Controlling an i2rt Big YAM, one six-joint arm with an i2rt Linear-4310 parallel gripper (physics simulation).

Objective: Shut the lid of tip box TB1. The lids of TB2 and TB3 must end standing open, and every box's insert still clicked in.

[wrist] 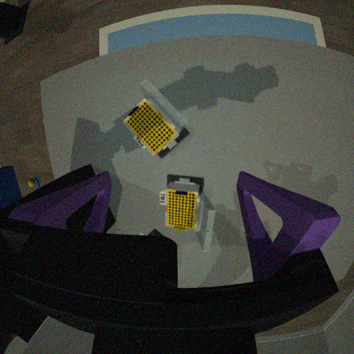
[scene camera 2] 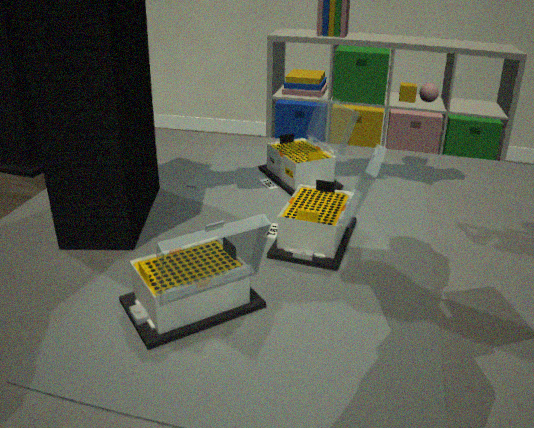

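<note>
Tip box TB1 [scene camera 2: 306, 237] [wrist: 181, 209], the middle box with its label beside it, has its clear lid [scene camera 2: 368, 175] [wrist: 209, 230] standing open along its right side. Its yellow insert looks level. The far box [scene camera 2: 316, 172] [wrist: 150, 127] has its lid [scene camera 2: 346, 131] [wrist: 164, 102] standing open; its label is too blurred to read. The near box [scene camera 2: 200, 306] has its clear lid [scene camera 2: 258, 244] raised open on its near side; its label does not show. Both their inserts look seated. My gripper [wrist: 173, 178] is open and empty, high above the table around TB1, and does not show in scene camera 2.
The boxes stand on dark bases on the grey table [scene camera 2: 300, 370] [wrist: 230, 130]. A tall black block [scene camera 2: 102, 130] stands left of them. A shelf unit [scene camera 2: 400, 41] with coloured bins stands behind. A blue, pale-edged panel [wrist: 212, 25] lies past the table's far edge.
</note>
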